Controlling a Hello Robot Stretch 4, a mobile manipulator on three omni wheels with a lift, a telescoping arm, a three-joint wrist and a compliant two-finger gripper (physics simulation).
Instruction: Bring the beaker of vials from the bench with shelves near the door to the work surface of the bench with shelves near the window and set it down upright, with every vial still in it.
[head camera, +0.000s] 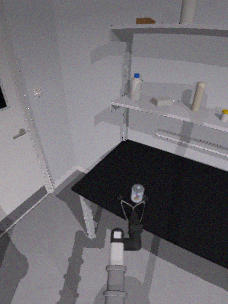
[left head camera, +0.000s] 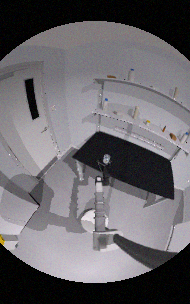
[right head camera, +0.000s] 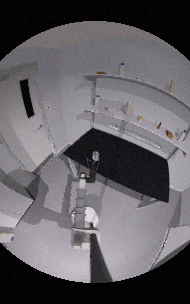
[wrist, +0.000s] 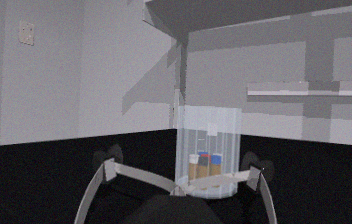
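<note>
The clear beaker (head camera: 137, 193) (left head camera: 106, 158) (right head camera: 95, 156) (wrist: 208, 145) stands upright on the black top of the bench (head camera: 165, 175) (left head camera: 135, 165) (right head camera: 130, 165) (wrist: 40, 175) near the door. Several amber vials (wrist: 205, 172) with white, red and blue caps stand inside it. My gripper (head camera: 133, 199) (left head camera: 104, 162) (right head camera: 93, 161) (wrist: 181, 161) is open. Its fingertips are at the near side of the beaker, and the beaker lies right of centre between them in the wrist view. Whether a finger touches it cannot be told. The bench near the window cannot be identified.
A lower shelf (head camera: 150, 111) with a blue-capped bottle (head camera: 135, 88), a small box (head camera: 162, 101) and a tan cylinder (head camera: 198, 96) hangs above the bench. A rail (wrist: 300, 89) runs along the back wall. A bench leg (head camera: 87, 217) and the door (left head camera: 32, 120) are at left.
</note>
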